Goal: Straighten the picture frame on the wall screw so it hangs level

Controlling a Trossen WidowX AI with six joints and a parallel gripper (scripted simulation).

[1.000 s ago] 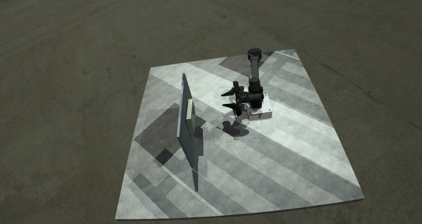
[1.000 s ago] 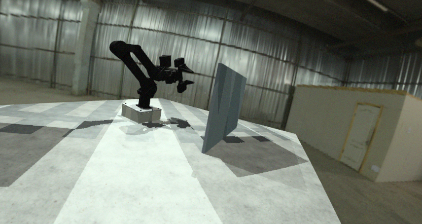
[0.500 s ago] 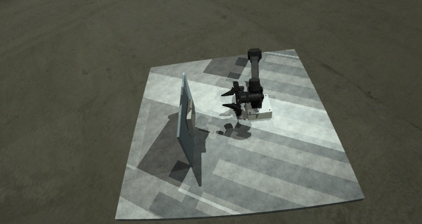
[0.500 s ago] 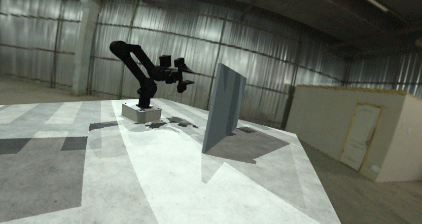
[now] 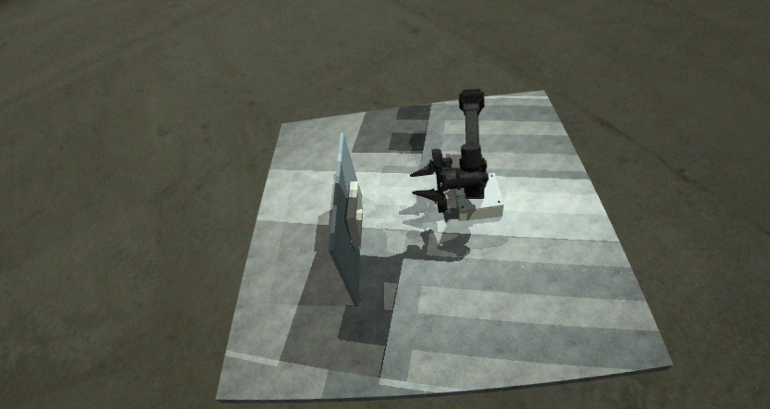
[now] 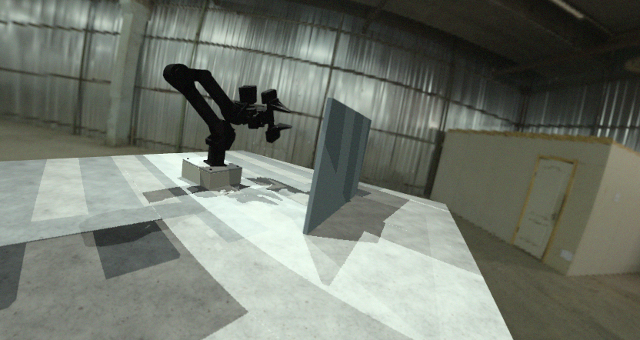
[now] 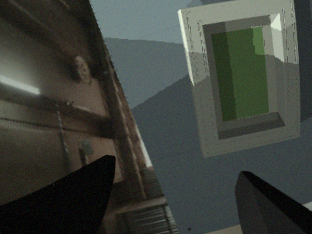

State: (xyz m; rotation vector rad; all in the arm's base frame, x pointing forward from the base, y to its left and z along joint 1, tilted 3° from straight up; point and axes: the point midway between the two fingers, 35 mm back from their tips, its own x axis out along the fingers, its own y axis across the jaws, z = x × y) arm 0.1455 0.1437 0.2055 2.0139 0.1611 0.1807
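The picture frame is 190 mm ahead of my gripper tip, 80 mm below it and 60 mm to the left of it. The rest, counted from my gripper tip: grey-blue wall panel: 200 mm ahead, 100 mm below, 60 mm to the left.
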